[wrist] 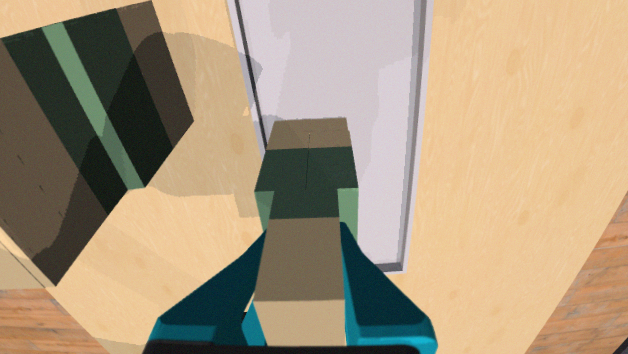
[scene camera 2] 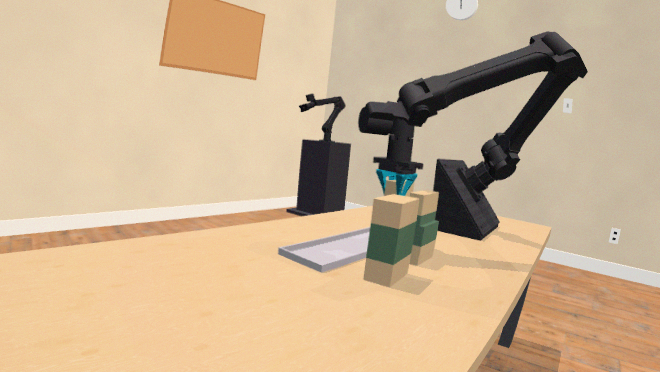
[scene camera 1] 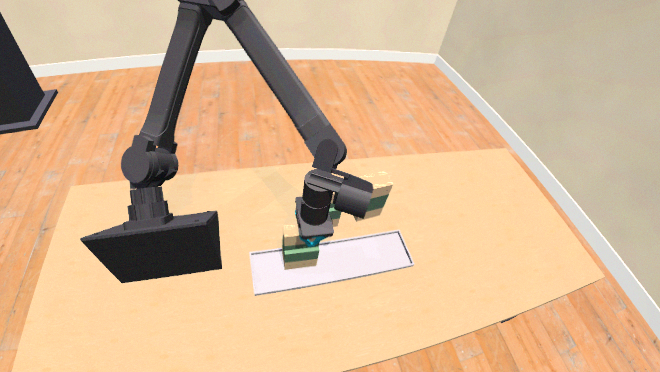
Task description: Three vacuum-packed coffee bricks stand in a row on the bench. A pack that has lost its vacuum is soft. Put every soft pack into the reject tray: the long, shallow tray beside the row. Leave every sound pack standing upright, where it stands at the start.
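Places are measured from the arm's base along level axes (x right, y back, z down), in centimetres.
Where they show: gripper, between the fingertips: [wrist: 308,232] [scene camera 1: 309,240]; arm's base, origin of its link: [scene camera 2: 469,184] [scene camera 1: 150,224].
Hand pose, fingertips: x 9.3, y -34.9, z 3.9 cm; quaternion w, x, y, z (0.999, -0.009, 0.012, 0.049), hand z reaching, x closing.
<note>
Things, the pixels of their top centre, and the offset from my fingertips. Level surfaces: height alone.
- middle pack, centre of its top: [scene camera 2: 425,192] dx -10.3, dy -7.1, dz -4.7 cm
- end pack, centre of its top: [scene camera 2: 397,198] [scene camera 1: 376,180] dx -10.7, dy -20.7, dz -4.7 cm
- bench, height of its surface: dz +9.4 cm
My gripper [scene camera 1: 312,242] [scene camera 2: 395,190] [wrist: 308,232] is shut on an upright tan coffee pack with a green band [scene camera 1: 301,254] [wrist: 307,185]. The held pack is over the left end of the pale, shallow reject tray [scene camera 1: 370,255] [scene camera 2: 322,255] [wrist: 390,150] in scene camera 1. Whether its base touches the tray floor cannot be told. The middle pack [scene camera 2: 426,232] [wrist: 95,115] stands upright, partly hidden by my wrist in scene camera 1. Its green band bulges. The end pack [scene camera 1: 378,202] [scene camera 2: 392,240] stands upright with flat sides and hides part of the tray in scene camera 2.
My arm's black base [scene camera 1: 155,250] [scene camera 2: 462,205] stands at the bench's left in scene camera 1. The middle pack stands close to the held pack, on the left in the wrist view. A second small arm on a dark pedestal [scene camera 2: 324,177] stands beyond the bench [scene camera 2: 200,300].
</note>
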